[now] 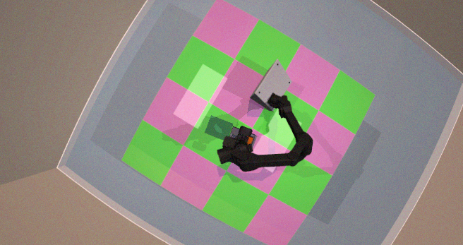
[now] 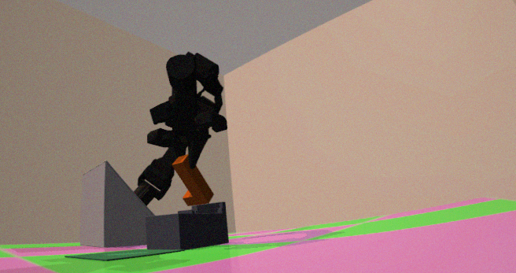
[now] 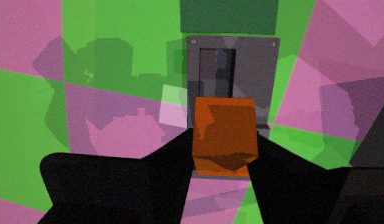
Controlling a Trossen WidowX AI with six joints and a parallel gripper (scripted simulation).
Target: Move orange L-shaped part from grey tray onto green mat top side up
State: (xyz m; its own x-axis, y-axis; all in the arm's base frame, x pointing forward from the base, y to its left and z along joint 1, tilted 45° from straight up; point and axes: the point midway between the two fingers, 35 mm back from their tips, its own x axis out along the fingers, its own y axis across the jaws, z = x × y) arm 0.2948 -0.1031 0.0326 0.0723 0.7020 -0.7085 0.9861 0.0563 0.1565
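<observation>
Right now the green mat is 170 mm below my gripper tip, 140 mm to the right of it and 10 mm ahead of it. Round my gripper tip: orange L-shaped part (30 mm to the left, 30 mm below, 20 mm behind).
</observation>
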